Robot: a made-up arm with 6 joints. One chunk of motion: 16 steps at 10 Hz.
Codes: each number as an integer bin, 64 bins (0 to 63) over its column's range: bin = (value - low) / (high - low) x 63, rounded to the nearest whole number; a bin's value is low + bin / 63 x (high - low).
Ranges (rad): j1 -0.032..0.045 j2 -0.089..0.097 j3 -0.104..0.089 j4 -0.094..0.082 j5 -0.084..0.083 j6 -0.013..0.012
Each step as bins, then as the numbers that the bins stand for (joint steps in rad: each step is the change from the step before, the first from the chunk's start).
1 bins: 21 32 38 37 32 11
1 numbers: -0.00633 0.00548 0.01241 0.00937 0.00083 -0.00863
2 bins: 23 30 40 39 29 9
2 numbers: -0.00389 -0.00043 0.01854 0.01495 -0.00713 -0.00943
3 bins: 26 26 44 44 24 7
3 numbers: -0.00022 -0.01224 0.03079 0.02892 -0.02038 -0.01022
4 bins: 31 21 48 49 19 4
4 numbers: 0.00589 -0.02700 0.04305 0.04289 -0.03363 -0.01141
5 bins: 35 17 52 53 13 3
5 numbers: 0.01078 -0.03881 0.05530 0.05406 -0.04954 -0.01181
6 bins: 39 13 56 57 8 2
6 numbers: 0.01567 -0.05062 0.06756 0.06524 -0.06279 -0.01221
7 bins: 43 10 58 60 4 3
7 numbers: 0.02056 -0.05948 0.07368 0.07362 -0.07340 -0.01181
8 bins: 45 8 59 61 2 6
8 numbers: 0.02300 -0.06538 0.07675 0.07641 -0.07870 -0.01062
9 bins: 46 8 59 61 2 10
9 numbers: 0.02422 -0.06538 0.07675 0.07641 -0.07870 -0.00903
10 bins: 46 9 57 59 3 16
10 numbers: 0.02422 -0.06243 0.07062 0.07083 -0.07605 -0.00665
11 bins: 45 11 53 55 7 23
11 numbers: 0.02300 -0.05652 0.05837 0.05965 -0.06544 -0.00387
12 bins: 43 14 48 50 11 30
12 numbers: 0.02056 -0.04767 0.04305 0.04568 -0.05484 -0.00110
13 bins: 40 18 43 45 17 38
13 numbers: 0.01689 -0.03586 0.02773 0.03171 -0.03894 0.00208
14 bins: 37 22 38 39 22 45
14 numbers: 0.01322 -0.02405 0.01241 0.01495 -0.02568 0.00486
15 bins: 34 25 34 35 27 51
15 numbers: 0.00956 -0.01519 0.00016 0.00378 -0.01243 0.00724
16 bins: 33 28 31 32 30 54
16 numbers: 0.00833 -0.00633 -0.00903 -0.00460 -0.00448 0.00843
